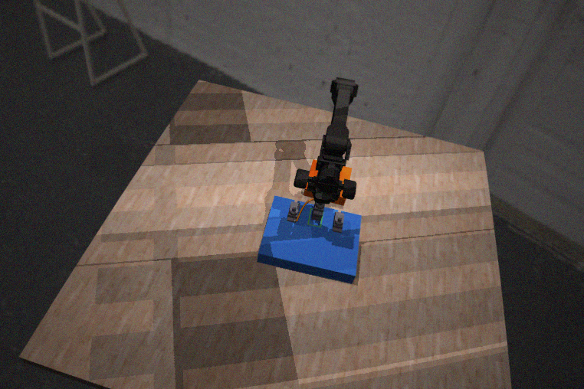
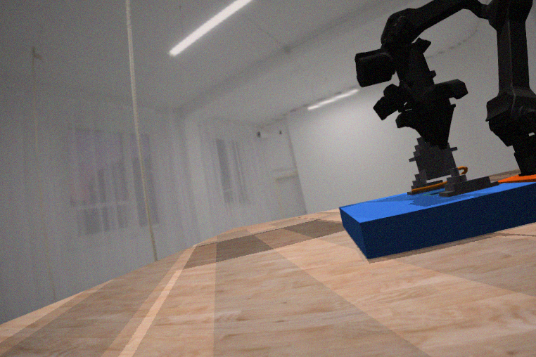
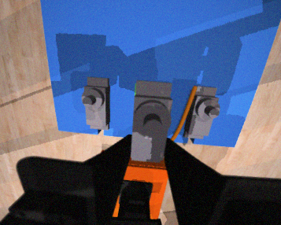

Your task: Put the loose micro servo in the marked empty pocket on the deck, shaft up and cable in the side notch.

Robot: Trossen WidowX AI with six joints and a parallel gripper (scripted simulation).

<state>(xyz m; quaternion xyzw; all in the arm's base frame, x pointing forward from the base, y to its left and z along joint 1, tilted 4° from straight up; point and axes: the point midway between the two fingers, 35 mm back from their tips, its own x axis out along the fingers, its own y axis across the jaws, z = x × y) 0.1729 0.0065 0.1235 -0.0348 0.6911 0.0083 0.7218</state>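
My gripper tip is 120 mm short of the blue deck, 100 mm above it and 10 mm to the right of it.
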